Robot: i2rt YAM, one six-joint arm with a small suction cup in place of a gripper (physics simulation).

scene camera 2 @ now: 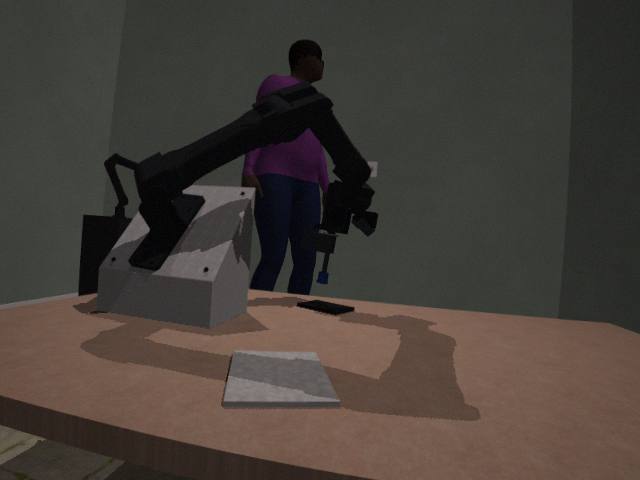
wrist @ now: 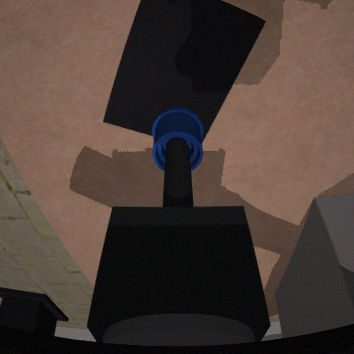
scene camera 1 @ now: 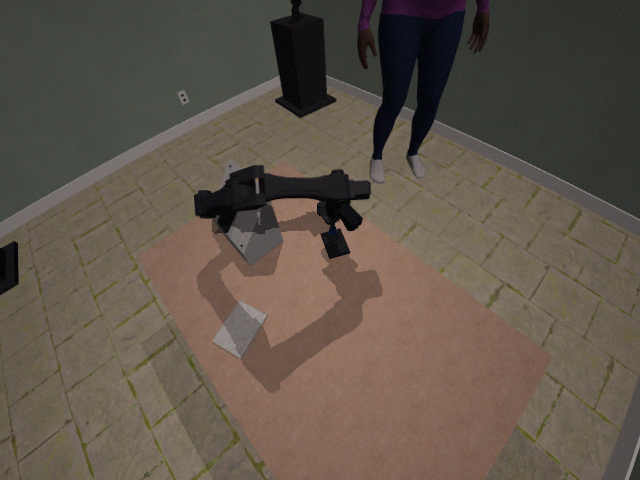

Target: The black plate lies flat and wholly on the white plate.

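Observation:
The black plate lies flat on the table top beyond the white plate, apart from it. The white plate lies flat near the table's edge, partly in the arm's shadow; it does not show in the wrist view. My gripper, a blue suction cup, hangs a little above the black plate with a visible gap in the second scene view. In the wrist view it overlaps the plate's near edge. It is open and holds nothing.
The grey wedge-shaped arm base stands on the table top beside the black plate. A person stands behind the table. A black pedestal stands in the room's corner.

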